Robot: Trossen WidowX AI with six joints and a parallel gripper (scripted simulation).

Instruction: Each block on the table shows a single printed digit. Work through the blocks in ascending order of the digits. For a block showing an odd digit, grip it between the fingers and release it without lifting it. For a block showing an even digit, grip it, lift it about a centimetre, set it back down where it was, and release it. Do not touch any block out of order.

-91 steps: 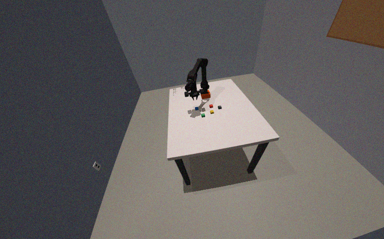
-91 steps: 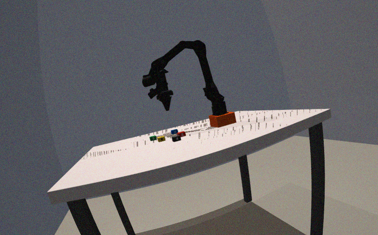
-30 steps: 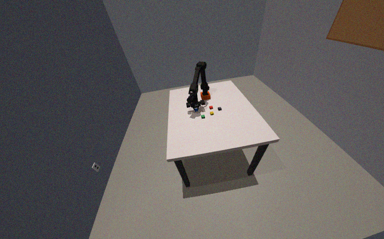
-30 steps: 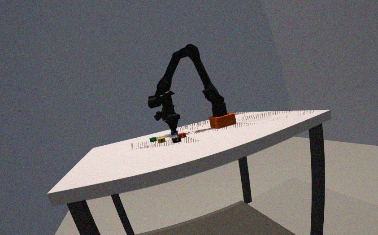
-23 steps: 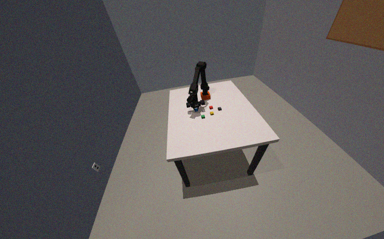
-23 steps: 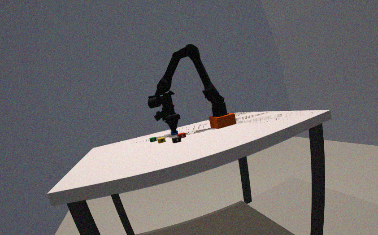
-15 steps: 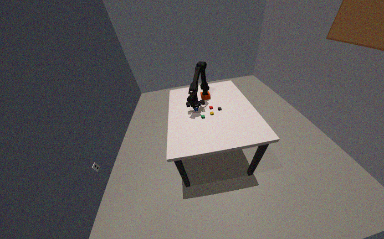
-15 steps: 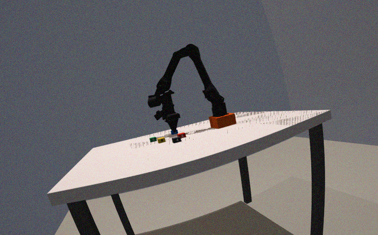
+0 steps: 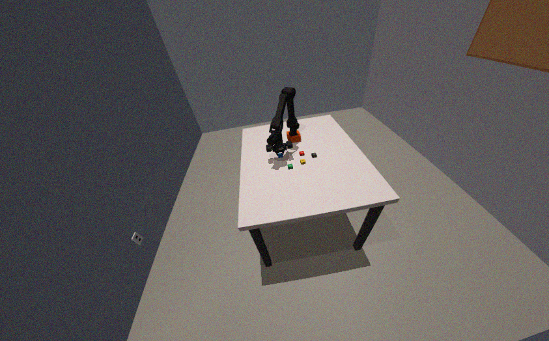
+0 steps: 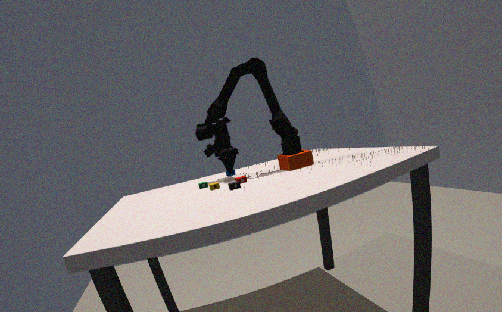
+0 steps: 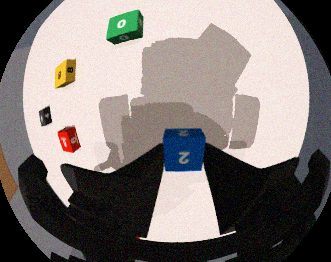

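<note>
The black block lies 24 cm to the left of my gripper tip, 6 cm ahead of it and 1 cm below it. Round my gripper tip: red block (16 cm to the left, 1 cm below, 1 cm ahead); blue block (right at my gripper tip); green block (13 cm ahead, 4 cm to the left, 1 cm below).
</note>
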